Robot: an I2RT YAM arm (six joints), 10 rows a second.
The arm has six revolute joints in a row. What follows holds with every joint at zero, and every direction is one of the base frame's.
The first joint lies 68 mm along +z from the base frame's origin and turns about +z.
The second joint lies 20 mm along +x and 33.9 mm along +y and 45.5 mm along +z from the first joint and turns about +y.
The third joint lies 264 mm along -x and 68.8 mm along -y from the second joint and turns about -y.
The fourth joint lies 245 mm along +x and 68.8 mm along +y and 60 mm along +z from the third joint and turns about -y.
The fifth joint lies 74 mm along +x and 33.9 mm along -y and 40.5 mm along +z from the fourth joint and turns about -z.
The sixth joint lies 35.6 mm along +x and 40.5 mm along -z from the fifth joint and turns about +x.
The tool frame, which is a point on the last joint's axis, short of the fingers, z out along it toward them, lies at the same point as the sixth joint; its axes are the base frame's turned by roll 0, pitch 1.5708 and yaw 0 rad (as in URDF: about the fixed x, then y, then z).
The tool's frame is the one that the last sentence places.
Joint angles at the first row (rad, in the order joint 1, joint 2, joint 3, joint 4, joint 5, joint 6):
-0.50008, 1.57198, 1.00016, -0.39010, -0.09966, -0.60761
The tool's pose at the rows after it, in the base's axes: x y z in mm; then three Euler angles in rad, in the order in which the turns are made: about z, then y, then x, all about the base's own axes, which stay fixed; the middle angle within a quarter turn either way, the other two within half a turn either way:
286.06, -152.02, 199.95, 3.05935, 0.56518, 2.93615
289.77, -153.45, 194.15, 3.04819, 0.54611, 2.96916
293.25, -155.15, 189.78, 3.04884, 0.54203, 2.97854
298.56, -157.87, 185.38, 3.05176, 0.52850, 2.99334
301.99, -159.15, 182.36, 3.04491, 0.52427, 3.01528
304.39, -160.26, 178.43, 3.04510, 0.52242, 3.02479
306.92, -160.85, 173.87, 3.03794, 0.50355, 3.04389
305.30, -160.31, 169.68, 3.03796, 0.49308, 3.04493
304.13, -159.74, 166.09, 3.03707, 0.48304, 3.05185
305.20, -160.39, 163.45, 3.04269, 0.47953, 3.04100
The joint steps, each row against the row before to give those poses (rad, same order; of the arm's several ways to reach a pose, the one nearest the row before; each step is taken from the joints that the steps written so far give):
0.00000, 0.02228, 0.00380, -0.00119, -0.00616, -0.00242
0.00000, 0.03101, 0.01531, -0.01499, -0.01484, 0.00278
0.00000, 0.02269, 0.00752, 0.00761, -0.00500, 0.00458
-0.00001, 0.03318, 0.02218, -0.00714, -0.00456, 0.00815
0.00002, 0.02133, 0.01405, -0.00565, -0.01461, 0.00242
-0.00015, 0.01716, 0.00411, 0.00743, -0.00645, 0.00399
0.00149, 0.02268, 0.01255, -0.01442, -0.00513, -0.00027
-0.00048, 0.00336, -0.01198, 0.00547, 0.00386, -0.00142
-0.00026, 0.00456, -0.00769, 0.00034, -0.00084, 0.00032
0.00091, 0.00842, -0.00155, 0.01151, 0.01055, 0.00162

